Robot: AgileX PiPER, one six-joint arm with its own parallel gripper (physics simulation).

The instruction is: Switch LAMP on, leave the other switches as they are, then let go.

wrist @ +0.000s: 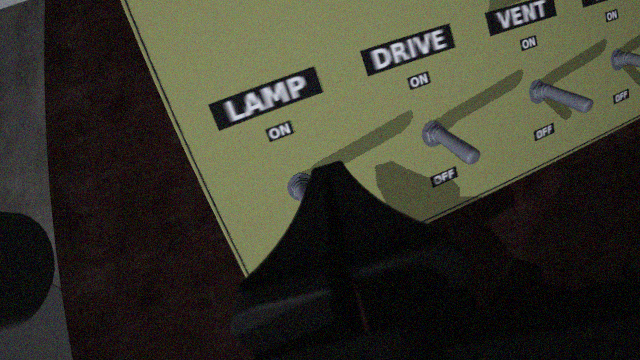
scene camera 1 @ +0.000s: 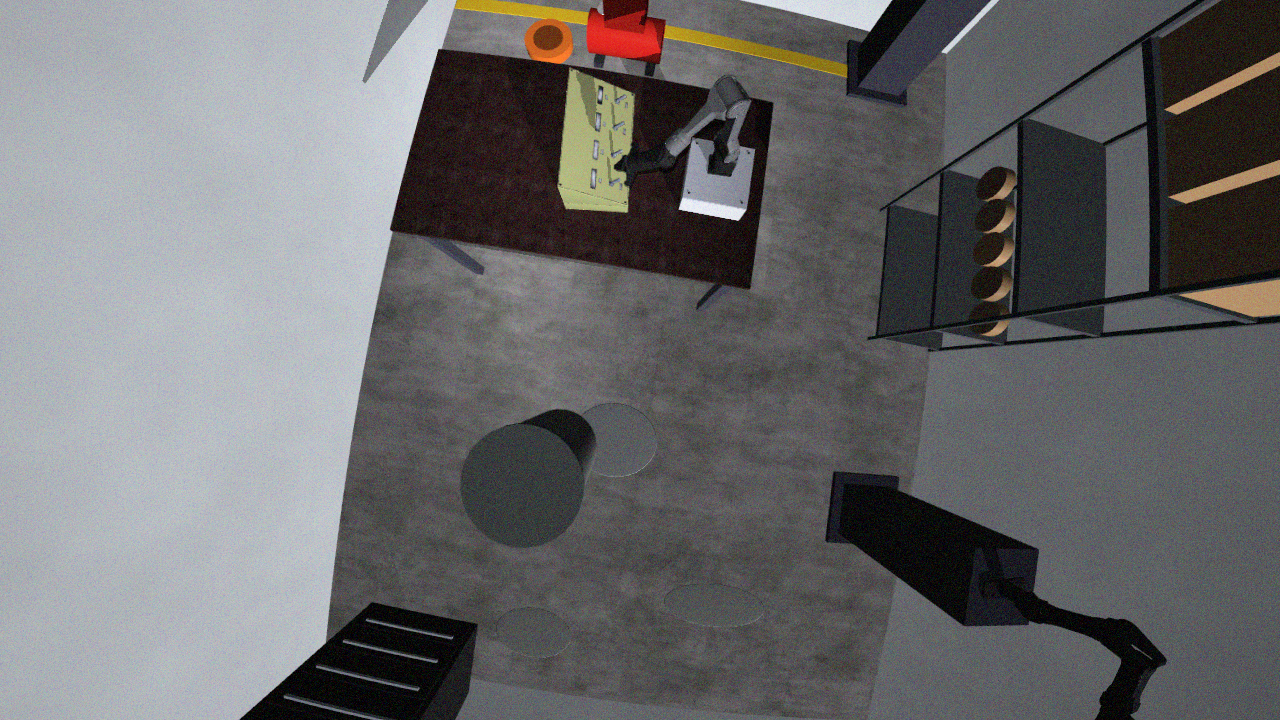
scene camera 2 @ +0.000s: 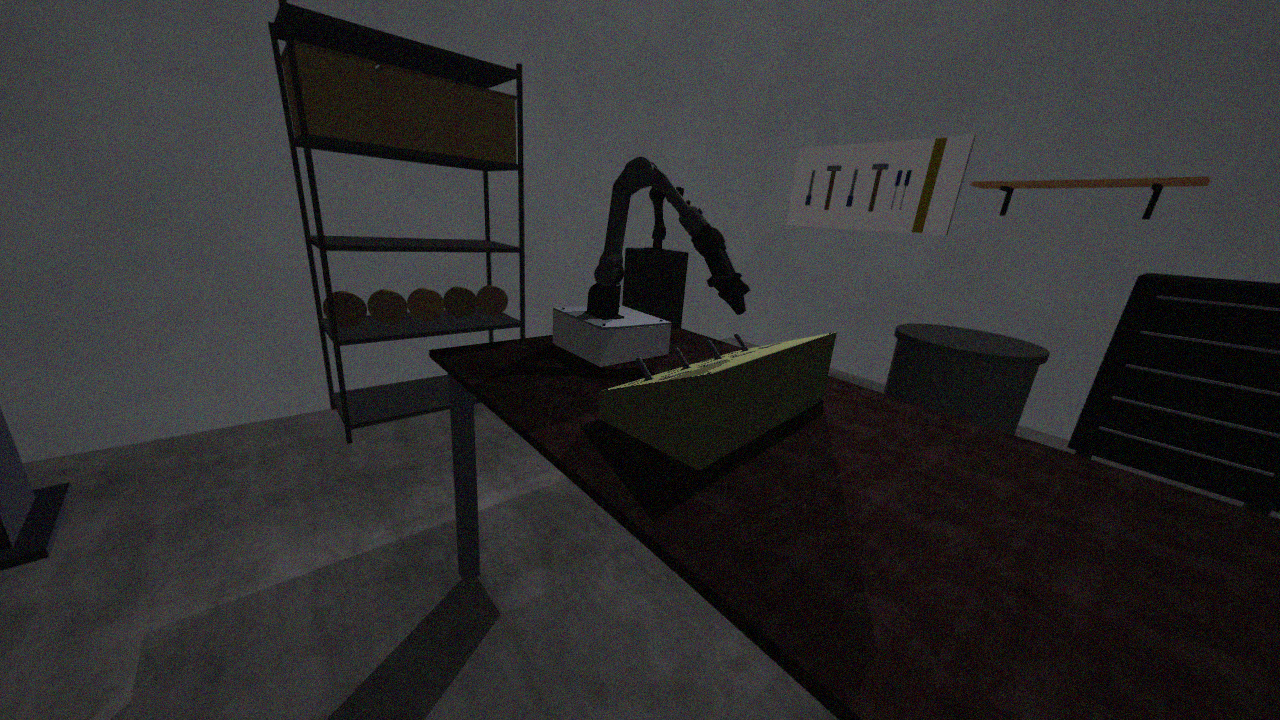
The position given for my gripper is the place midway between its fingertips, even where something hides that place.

I see my gripper (scene camera 2: 741,312), a drive lever (wrist: 469,154) and a vent lever (wrist: 580,103).
My gripper is seen too in the wrist view (wrist: 332,182).
